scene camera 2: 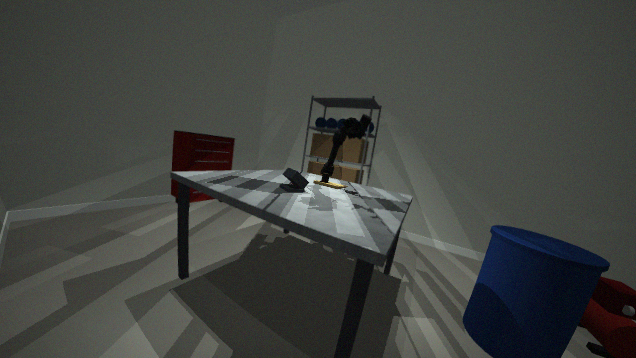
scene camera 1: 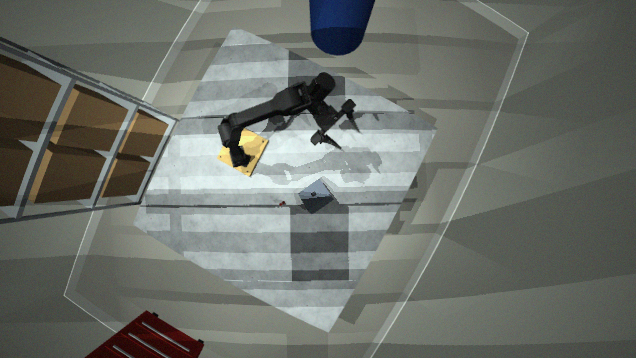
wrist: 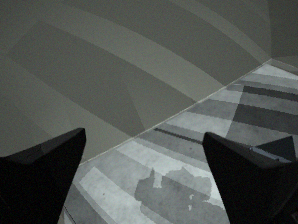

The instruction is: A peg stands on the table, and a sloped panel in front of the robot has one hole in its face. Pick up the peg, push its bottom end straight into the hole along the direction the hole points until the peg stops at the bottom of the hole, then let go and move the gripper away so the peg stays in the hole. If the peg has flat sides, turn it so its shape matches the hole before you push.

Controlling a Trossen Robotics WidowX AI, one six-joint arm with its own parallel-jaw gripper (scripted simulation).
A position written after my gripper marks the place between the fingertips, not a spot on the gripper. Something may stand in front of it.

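Note:
Scene camera 1 gives me my gripper (scene camera 1: 350, 140), which is open and holds nothing. In the wrist view I find a sloped grey panel (wrist: 274, 150), and my gripper (wrist: 145, 137) is visible there too.

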